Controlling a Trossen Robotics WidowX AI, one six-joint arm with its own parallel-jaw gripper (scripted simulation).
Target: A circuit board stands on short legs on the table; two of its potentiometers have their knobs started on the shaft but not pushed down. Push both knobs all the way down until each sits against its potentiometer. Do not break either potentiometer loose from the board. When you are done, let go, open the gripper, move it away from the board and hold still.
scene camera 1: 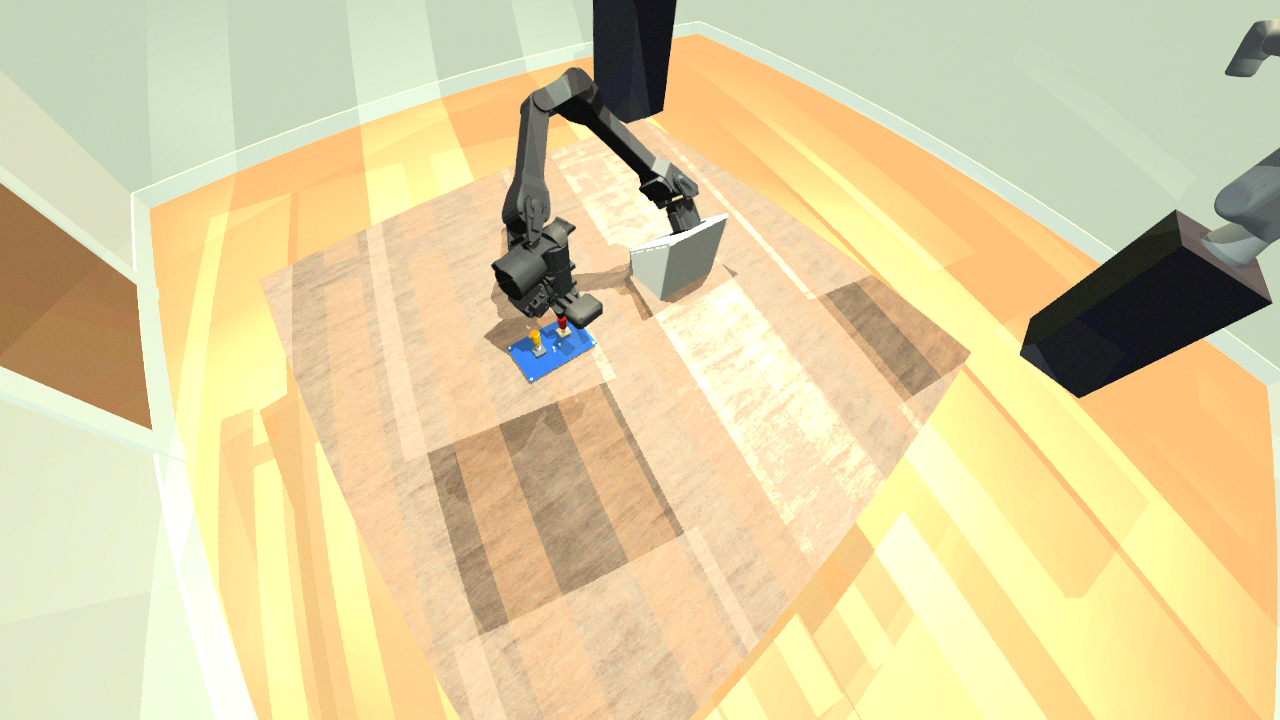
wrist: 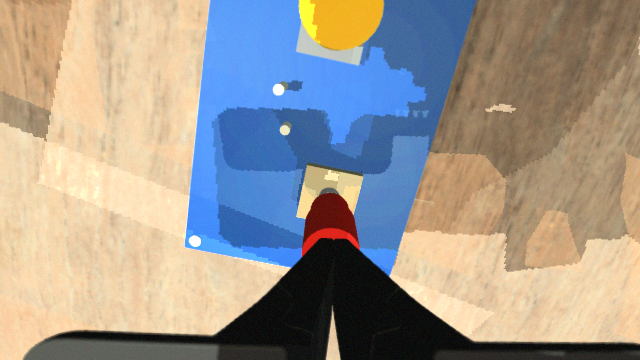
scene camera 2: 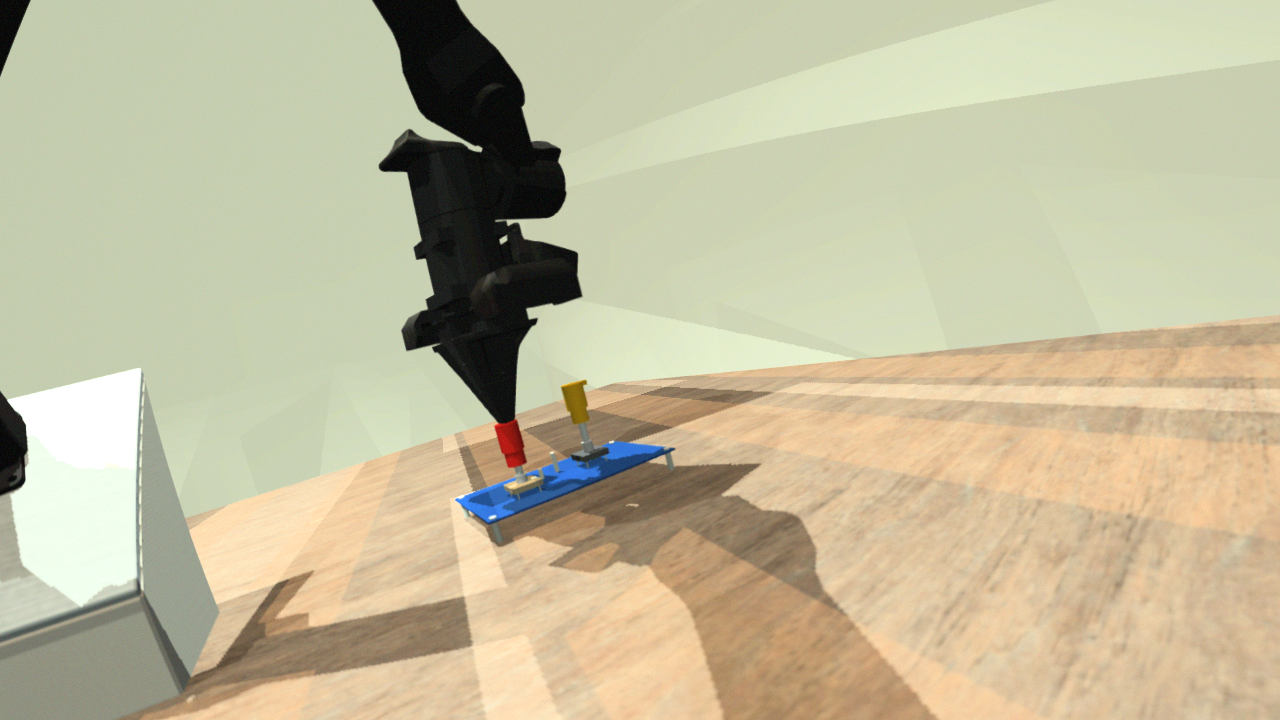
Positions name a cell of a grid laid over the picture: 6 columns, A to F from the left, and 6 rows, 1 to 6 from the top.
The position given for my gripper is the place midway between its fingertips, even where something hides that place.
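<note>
There is a yellow knob (scene camera 2: C4) here. I also see my own gripper (scene camera 2: C4), and the same gripper appears at (scene camera 1: C3) and, from the wrist view, at (wrist: D5).
</note>
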